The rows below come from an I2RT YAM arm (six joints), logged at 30 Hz.
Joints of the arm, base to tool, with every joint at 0 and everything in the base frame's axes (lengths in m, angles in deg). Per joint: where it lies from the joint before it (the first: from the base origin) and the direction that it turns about. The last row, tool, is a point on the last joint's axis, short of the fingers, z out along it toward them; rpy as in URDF.
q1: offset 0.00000 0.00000 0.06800 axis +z
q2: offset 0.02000 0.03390 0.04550 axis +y
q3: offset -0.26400 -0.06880 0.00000 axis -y
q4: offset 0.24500 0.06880 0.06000 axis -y
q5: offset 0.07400 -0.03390 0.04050 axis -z
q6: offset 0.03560 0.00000 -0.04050 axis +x
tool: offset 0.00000 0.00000 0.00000 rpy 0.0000 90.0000 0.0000
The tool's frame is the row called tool.
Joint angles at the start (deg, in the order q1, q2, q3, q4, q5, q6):
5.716 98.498 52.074 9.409 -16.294 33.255
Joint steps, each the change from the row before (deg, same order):
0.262 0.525 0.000 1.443 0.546 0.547
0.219 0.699 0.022 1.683 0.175 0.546
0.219 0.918 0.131 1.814 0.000 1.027
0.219 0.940 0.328 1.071 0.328 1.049
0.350 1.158 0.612 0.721 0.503 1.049
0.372 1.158 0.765 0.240 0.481 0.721
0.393 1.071 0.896 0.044 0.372 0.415
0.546 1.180 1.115 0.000 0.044 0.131
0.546 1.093 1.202 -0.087 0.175 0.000
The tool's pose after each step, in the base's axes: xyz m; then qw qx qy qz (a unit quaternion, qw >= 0). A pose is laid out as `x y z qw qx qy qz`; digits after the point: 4 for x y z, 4 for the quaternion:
0.3570 0.0471 0.1724 0.3806 0.1520 0.8720 0.2676
0.3595 0.0486 0.1709 0.3868 0.1532 0.8680 0.2710
0.3626 0.0504 0.1689 0.3914 0.1573 0.8632 0.2775
0.3656 0.0520 0.1665 0.3928 0.1640 0.8603 0.2806
0.3694 0.0544 0.1637 0.3923 0.1710 0.8586 0.2824
0.3731 0.0570 0.1608 0.3901 0.1759 0.8585 0.2824
0.3769 0.0599 0.1587 0.3885 0.1779 0.8589 0.2823
0.3813 0.0642 0.1569 0.3865 0.1751 0.8598 0.2841
0.3858 0.0685 0.1558 0.3859 0.1717 0.8605 0.2848

